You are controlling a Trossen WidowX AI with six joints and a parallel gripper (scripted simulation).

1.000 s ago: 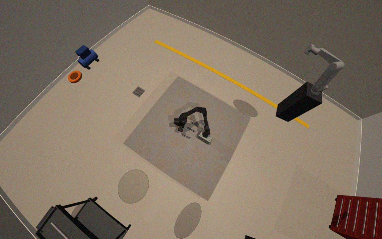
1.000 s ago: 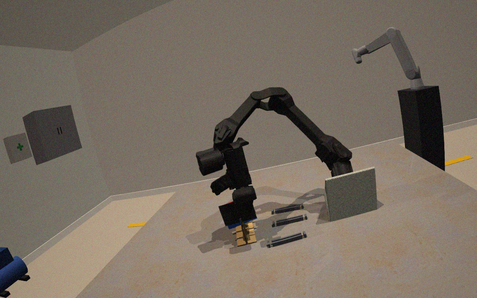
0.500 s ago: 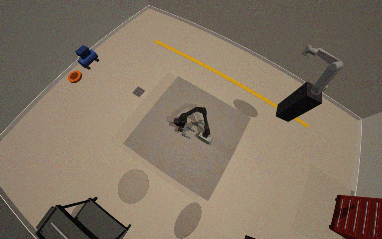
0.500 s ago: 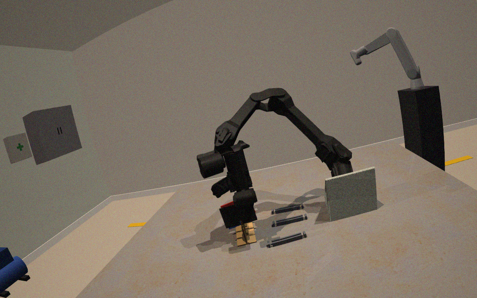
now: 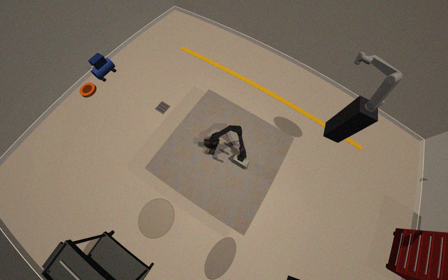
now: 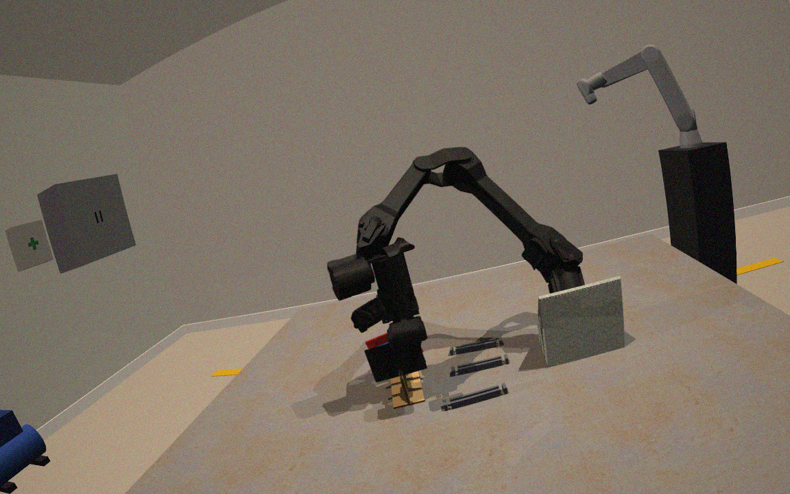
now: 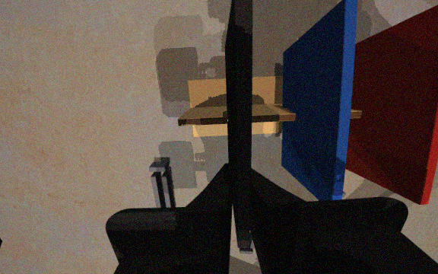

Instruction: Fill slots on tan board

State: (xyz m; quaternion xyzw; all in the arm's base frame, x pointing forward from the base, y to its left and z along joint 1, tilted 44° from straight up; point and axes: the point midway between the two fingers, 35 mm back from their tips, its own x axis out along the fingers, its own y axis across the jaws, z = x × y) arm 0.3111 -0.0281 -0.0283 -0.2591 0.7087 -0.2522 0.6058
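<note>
The blue board is 50 mm to the right of my gripper tip, 40 mm ahead of it and 20 mm below it. Round my gripper tip: tan board (50 mm to the right, 50 mm below, 40 mm ahead); red board (100 mm to the right, 40 mm ahead, 20 mm below); black board (30 mm ahead).
</note>
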